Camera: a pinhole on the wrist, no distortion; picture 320 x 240 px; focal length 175.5 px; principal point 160.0 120.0 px. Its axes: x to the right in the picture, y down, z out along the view. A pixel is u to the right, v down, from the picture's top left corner.
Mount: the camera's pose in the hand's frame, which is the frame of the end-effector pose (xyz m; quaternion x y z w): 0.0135 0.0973 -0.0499 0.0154 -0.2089 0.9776 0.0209
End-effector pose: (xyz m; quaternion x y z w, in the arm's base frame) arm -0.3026 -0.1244 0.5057 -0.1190 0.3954 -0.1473 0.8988
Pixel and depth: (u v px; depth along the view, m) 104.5 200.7 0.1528
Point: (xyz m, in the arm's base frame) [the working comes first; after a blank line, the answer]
In the camera's frame: -0.0483 0.0703 0.1528

-0.2242 -0.1695 0.5131
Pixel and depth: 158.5 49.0 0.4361
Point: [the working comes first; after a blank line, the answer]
In the camera's frame: -0.0037 -0.1764 0.4361

0.0465 -0.0221 0.7324
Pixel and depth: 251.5 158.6 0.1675
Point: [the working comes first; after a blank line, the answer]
In the camera's frame: 0.0873 0.0368 0.1675

-0.2811 -0.0914 0.6150
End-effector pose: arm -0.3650 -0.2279 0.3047 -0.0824 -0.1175 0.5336 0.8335
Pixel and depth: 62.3 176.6 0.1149
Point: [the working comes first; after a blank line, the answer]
In the camera's frame: -0.0640 0.0371 0.1149

-0.3566 -0.1505 0.3452
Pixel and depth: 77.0 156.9 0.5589
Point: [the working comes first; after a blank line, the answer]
In the camera's frame: -0.2643 0.1175 0.5589

-0.1492 -0.0684 0.7856
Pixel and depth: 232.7 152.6 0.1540
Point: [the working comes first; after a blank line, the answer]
In the camera's frame: 0.0638 0.0286 0.1540

-0.4166 -0.2665 0.3748
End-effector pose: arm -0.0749 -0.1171 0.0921 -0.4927 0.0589 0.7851 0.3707
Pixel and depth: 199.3 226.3 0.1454
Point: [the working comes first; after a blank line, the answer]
In the camera's frame: 0.0326 0.0881 0.1454

-0.0787 -0.0759 0.1442
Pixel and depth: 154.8 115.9 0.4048
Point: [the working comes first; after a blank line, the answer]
In the camera's frame: -0.0120 -0.0095 0.4048

-0.2803 0.0919 0.2441
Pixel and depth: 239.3 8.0 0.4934
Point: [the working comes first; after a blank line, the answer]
In the camera's frame: 0.2229 -0.3149 0.4934

-0.5448 -0.1041 0.4630
